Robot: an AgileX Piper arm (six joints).
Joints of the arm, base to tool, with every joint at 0 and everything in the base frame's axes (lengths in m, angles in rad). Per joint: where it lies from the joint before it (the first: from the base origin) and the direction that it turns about. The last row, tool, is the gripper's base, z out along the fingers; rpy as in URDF.
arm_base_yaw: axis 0 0 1 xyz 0 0 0.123
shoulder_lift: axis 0 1 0 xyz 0 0 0
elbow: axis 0 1 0 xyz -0.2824 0 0.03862
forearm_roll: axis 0.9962 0 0.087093 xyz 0.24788 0 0.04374
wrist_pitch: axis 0 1 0 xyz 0 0 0
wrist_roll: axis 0.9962 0 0.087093 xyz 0.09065 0 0.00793
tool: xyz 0 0 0 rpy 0 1.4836 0
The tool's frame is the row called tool.
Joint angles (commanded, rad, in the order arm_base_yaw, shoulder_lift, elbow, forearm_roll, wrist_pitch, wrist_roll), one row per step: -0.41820 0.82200 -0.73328 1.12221 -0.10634 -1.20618; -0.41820 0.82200 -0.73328 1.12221 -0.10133 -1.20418; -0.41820 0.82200 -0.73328 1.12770 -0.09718 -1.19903; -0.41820 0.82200 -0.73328 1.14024 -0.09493 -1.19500; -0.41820 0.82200 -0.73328 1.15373 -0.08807 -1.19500; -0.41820 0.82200 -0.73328 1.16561 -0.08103 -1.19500; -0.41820 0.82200 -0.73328 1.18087 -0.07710 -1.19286; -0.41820 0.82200 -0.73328 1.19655 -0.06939 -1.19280; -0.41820 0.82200 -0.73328 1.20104 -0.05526 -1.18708; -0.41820 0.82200 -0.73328 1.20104 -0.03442 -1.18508
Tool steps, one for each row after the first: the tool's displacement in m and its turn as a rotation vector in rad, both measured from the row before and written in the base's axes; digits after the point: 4 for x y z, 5 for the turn. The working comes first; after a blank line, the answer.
Tool pose at each row, in the base's axes (x y z in m, rotation vector in rad; the steps are taken from these numbers as rounded here): 0.1585 -0.0800 0.3818 0.33130 1.50923 -0.47433; 0.1587 -0.0796 0.3816 0.32963 1.51142 -0.46897; 0.1589 -0.0793 0.3814 0.33518 1.51165 -0.45753; 0.1589 -0.0792 0.3812 0.34666 1.51004 -0.44299; 0.1592 -0.0788 0.3809 0.35295 1.51150 -0.42738; 0.1595 -0.0783 0.3805 0.35779 1.51317 -0.41285; 0.1596 -0.0780 0.3803 0.36881 1.51209 -0.39636; 0.1599 -0.0775 0.3799 0.37613 1.51315 -0.37827; 0.1605 -0.0764 0.3794 0.37477 1.51788 -0.35945; 0.1613 -0.0749 0.3788 0.36282 1.52750 -0.34187

0.0002 0.0004 -0.0002 0.00263 0.00101 0.00460; 0.0002 0.0003 -0.0002 0.01025 -0.00310 0.00396; 0.0000 0.0001 -0.0002 0.01537 -0.00617 0.00217; 0.0003 0.0004 -0.0003 0.01349 -0.00291 0.00623; 0.0003 0.0005 -0.0004 0.01200 -0.00226 0.00644; 0.0001 0.0003 -0.0002 0.01645 -0.00582 0.00366; 0.0003 0.0005 -0.0004 0.01556 -0.00378 0.00713; 0.0006 0.0011 -0.0005 0.01129 0.00025 0.01328; 0.0008 0.0015 -0.0006 0.00488 0.00598 0.01946
